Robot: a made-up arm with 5 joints.
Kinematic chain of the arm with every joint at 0, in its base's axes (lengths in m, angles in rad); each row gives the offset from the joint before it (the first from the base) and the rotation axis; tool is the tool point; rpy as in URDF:
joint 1: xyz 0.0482 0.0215 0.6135 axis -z
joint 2: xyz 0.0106 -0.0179 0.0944 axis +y
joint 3: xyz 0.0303 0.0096 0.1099 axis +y
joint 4: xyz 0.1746 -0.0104 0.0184 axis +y
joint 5: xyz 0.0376 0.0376 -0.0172 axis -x
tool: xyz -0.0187 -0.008 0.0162 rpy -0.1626 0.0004 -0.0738
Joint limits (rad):
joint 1: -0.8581..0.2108
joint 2: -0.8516..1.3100
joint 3: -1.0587..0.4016
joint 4: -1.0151..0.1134
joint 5: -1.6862..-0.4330
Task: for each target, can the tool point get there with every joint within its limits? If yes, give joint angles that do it. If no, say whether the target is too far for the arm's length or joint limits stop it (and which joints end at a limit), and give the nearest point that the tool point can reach.
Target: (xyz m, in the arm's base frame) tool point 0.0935 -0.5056 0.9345
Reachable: no: too far | nearest point -0.0465 -0.0860 0.9783 | short by 0.444 m
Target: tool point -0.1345 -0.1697 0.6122
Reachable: no: joint limits stop it (at a limit: joint 1, joint 2, joint 3, joint 4, joint 5) | nearest point 0.1345 0.0069 0.5200 | short by 0.335 m
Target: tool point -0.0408 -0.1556 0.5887
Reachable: no: joint limits stop it (at a limit: joint 1, joint 2, joint 3, joint 4, joint 5) | nearest point 0.1345 0.0069 0.5200 | short by 0.249 m
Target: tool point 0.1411 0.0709 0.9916
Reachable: yes | joints -0.4781 -0.3443 -0.5844 -0.6623 -0.9184
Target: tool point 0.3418 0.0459 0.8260
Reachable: yes | joints -0.0743 0.6391 -0.8810 -0.2975 -1.5559
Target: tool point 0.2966 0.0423 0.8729
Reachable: yes | joints -0.0797 0.1964 -0.4660 -0.3553 -0.9879
